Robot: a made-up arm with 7 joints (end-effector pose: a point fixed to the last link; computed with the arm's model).
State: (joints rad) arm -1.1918 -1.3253 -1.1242 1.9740 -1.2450 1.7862 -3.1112
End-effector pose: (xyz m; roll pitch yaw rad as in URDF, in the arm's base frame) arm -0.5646 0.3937 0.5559 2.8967 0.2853 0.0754
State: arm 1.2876 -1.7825 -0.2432 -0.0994 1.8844 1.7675 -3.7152
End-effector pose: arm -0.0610 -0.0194 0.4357 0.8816 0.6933 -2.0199
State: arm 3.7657 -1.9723 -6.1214 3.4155 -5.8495 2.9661 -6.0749
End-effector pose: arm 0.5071 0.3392 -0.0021 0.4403 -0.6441 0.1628
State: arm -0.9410 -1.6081 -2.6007 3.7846 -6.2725 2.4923 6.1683
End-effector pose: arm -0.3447 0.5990 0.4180 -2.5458 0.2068 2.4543
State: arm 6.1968 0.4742 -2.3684 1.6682 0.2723 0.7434 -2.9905
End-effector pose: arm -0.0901 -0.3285 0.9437 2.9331 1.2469 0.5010
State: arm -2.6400 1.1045 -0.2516 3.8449 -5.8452 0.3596 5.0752
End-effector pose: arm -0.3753 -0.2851 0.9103 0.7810 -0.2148 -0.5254
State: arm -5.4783 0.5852 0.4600 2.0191 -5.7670 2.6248 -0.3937
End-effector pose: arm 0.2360 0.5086 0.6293 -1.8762 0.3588 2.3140
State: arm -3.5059 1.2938 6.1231 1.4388 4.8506 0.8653 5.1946
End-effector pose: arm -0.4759 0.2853 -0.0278 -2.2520 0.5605 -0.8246
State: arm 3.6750 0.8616 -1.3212 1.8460 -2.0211 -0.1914 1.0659
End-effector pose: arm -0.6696 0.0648 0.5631 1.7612 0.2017 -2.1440
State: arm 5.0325 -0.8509 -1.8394 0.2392 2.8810 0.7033 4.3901
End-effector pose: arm -0.2196 -0.0327 0.2727 -2.0855 0.5194 2.0928
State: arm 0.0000 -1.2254 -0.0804 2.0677 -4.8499 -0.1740 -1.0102
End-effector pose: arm -0.5286 -0.0993 0.8863 -0.1568 0.2602 -2.7599
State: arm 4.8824 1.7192 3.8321 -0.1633 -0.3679 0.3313 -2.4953
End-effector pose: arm -0.0613 0.0222 0.3743 -1.9068 1.1282 -0.5283
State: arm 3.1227 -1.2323 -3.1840 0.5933 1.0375 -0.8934 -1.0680
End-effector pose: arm 0.2924 -0.1023 0.0616 2.3961 0.2497 0.1493
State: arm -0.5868 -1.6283 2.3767 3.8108 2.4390 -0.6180 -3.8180
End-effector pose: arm -0.6485 0.3141 0.4642 1.2160 0.3945 -2.4689
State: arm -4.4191 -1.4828 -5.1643 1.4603 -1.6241 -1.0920 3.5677
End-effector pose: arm -0.2388 -0.5334 0.4389 -2.5508 -0.7531 2.6030
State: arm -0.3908 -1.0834 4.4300 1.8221 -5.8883 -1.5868 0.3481
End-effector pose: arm -0.6617 -0.0153 0.5181 -1.4156 0.2242 0.8610
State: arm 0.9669 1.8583 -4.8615 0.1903 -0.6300 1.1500 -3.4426
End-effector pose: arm -0.1429 0.0735 0.2714 1.9211 0.6908 0.4672
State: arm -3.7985 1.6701 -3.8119 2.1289 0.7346 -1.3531 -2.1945
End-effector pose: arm -0.6760 0.2859 0.3901 -2.4295 -0.5799 2.0051
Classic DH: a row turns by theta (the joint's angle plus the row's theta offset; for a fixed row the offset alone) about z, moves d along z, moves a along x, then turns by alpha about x. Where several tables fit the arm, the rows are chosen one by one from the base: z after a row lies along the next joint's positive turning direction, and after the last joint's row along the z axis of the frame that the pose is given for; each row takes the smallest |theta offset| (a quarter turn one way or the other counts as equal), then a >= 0, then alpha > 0; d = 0 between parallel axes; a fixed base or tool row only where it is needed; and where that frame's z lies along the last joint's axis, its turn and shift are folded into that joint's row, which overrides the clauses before.
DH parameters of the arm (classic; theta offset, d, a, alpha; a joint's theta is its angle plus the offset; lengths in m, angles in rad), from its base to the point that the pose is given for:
joint 1: 0 0.318 0 -1.5708
joint 2: 0 0 0 1.5708
joint 3: 0 0.4133 0.04 1.5708
joint 4: 0 0 0.0795 1.5708
joint 5: 0 0.3515 0 1.5708
joint 6: 0 0 0.0589 -1.5708
joint 7: 0 0.0752 0 0

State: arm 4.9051 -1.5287 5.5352 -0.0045 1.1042 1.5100 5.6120
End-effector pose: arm -0.0099 -0.0083 0.4239 -1.2367 -0.5802 -1.6393
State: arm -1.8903 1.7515 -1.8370 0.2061 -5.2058 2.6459 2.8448
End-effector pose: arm -0.1820 -0.0512 0.2608 -3.0831 -0.8648 -1.5961
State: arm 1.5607 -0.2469 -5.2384 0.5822 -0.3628 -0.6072 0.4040
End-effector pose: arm -0.3493 0.1188 0.5397 2.9680 -1.2469 2.9222
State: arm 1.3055 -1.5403 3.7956 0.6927 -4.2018 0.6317 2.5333
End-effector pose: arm 0.1905 -0.1849 0.0142 -2.2186 -1.0789 -0.7847
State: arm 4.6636 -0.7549 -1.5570 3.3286 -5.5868 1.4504 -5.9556
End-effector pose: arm 0.0915 0.5270 0.9442 -0.7728 -0.4883 1.4616
